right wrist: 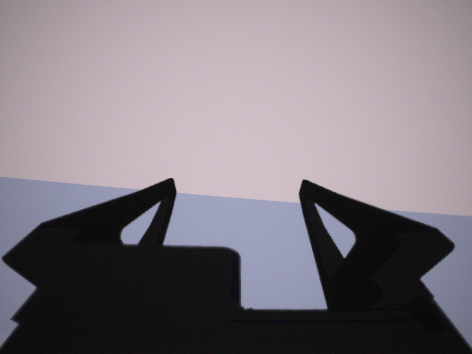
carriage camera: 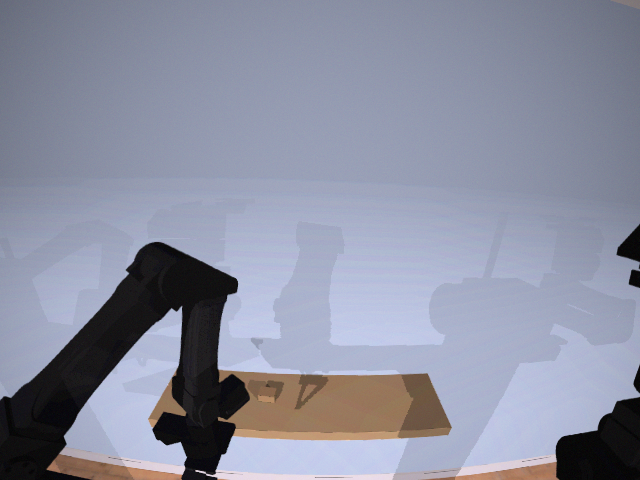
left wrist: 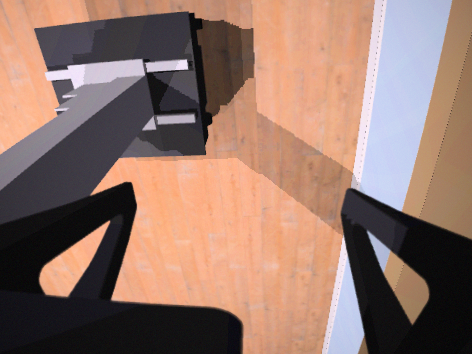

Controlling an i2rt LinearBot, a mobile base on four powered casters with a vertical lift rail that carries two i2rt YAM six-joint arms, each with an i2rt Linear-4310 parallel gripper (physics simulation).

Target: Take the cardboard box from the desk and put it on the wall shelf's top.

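Places are measured from the left arm's base along level axes (x back, y right, z up), in millimetres.
Pixels of known places: left gripper, fingertip midpoint: [carriage camera: 215,467] [left wrist: 238,197]; right gripper, fingertip midpoint: [right wrist: 237,185].
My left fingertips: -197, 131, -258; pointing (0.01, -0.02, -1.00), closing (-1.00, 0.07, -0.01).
Observation:
Behind a point stands the place of what it marks, as x, y, z.
The small cardboard box [carriage camera: 266,396] {-551, 177, -459} stands on top of the light brown wall shelf [carriage camera: 356,408] {-534, 517, -492}, left of its middle in the carriage camera. A strip of the shelf [left wrist: 452,105] {-434, 175, -493} runs down the right edge of the left wrist view. The box does not show in either wrist view. My left gripper [left wrist: 238,197] {-197, 131, -258} [carriage camera: 200,471] is open and empty; it points down at the front of the shelf's left part, apart from the box. My right gripper [right wrist: 237,185] {-49, 668, 431} is open and empty, with plain wall behind it. The desk is not in view.
The blue wall [carriage camera: 320,103] {-695, 338, 533} rises behind the shelf, with shadows of the arms on it. The robot's dark base [left wrist: 125,40] {223, 154, -1193} stands on the wooden floor [left wrist: 225,225] {-1, 1213, -1492}. Part of the right arm [carriage camera: 594,454] {-16, 644, 142} shows at the carriage view's right edge.

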